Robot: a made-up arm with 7 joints.
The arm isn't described. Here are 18 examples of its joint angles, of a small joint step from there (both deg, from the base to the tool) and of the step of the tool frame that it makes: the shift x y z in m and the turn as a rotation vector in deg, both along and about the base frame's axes.
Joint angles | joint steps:
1: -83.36 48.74 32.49 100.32 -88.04 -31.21 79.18 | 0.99 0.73 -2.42 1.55 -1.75 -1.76 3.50
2: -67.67 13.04 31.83 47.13 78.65 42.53 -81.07 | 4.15 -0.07 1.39 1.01 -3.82 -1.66 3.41
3: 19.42 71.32 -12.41 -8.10 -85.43 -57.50 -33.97 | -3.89 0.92 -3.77 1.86 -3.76 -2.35 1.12
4: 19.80 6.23 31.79 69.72 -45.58 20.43 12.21 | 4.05 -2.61 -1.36 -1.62 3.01 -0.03 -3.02
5: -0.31 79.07 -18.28 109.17 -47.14 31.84 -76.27 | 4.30 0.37 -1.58 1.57 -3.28 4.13 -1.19
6: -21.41 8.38 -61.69 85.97 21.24 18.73 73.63 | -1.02 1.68 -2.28 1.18 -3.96 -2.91 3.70
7: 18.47 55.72 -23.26 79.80 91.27 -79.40 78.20 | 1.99 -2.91 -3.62 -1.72 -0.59 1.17 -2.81
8: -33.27 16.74 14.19 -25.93 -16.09 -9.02 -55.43 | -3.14 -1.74 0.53 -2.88 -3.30 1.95 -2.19
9: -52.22 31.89 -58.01 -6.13 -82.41 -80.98 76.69 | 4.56 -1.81 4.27 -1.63 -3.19 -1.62 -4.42
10: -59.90 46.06 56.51 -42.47 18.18 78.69 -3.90 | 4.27 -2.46 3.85 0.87 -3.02 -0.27 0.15
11: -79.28 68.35 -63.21 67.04 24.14 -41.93 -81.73 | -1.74 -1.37 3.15 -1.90 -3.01 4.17 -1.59
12: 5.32 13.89 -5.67 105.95 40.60 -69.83 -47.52 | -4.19 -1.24 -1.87 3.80 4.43 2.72 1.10
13: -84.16 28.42 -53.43 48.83 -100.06 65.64 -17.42 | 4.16 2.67 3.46 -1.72 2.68 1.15 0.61
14: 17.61 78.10 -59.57 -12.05 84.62 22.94 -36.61 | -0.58 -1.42 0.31 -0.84 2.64 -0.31 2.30
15: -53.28 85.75 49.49 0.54 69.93 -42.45 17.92 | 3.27 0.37 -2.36 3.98 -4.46 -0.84 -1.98
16: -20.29 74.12 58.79 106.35 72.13 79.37 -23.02 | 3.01 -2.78 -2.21 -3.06 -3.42 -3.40 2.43
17: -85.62 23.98 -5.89 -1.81 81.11 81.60 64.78 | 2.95 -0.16 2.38 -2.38 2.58 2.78 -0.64
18: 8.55 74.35 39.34 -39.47 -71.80 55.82 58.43 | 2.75 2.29 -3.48 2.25 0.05 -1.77 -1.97
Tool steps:
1: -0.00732 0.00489 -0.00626 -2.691 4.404 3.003
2: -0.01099 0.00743 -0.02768 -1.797 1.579 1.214
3: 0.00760 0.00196 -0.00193 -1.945 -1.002 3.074
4: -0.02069 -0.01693 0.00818 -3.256 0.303 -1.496
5: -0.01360 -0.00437 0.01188 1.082 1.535 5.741
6: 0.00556 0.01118 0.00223 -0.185 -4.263 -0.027
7: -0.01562 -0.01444 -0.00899 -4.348 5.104 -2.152
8: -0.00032 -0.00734 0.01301 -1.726 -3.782 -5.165
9: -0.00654 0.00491 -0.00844 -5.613 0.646 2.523
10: 0.00020 0.00706 -0.01678 -3.437 2.796 -1.453
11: 0.01036 -0.01147 0.01128 -4.083 -5.048 0.967
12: 0.01311 -0.00700 -0.00546 -1.324 2.529 -5.386
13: -0.00401 0.02053 -0.01247 1.156 1.446 2.415
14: 0.00223 -0.00715 -0.00269 -3.947 -2.662 -2.684
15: 0.01354 0.00709 -0.00607 -3.648 7.899 -1.551
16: -0.00706 0.00047 -0.01024 0.179 1.844 -3.859
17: -0.00419 0.00901 -0.01137 -4.086 -0.373 3.042
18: 0.00276 0.00329 -0.00812 -0.332 5.757 -0.785
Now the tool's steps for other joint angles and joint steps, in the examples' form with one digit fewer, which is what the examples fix.
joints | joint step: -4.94 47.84 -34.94 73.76 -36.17 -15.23 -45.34 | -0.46 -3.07 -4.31 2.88 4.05 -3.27 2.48
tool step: -0.0066 -0.0138 -0.0128 0.58 3.20 -5.94
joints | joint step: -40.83 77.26 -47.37 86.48 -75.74 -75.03 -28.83 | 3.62 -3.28 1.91 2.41 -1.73 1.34 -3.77
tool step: -0.0084 0.0010 -0.0214 -3.22 4.73 1.77
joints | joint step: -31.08 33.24 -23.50 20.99 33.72 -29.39 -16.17 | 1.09 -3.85 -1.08 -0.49 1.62 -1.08 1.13
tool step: -0.0075 -0.0198 -0.0100 -3.04 0.28 -2.82
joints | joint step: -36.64 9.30 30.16 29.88 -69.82 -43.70 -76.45 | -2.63 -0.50 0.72 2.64 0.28 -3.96 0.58
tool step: 0.0073 -0.0041 0.0025 -1.26 -0.66 3.51
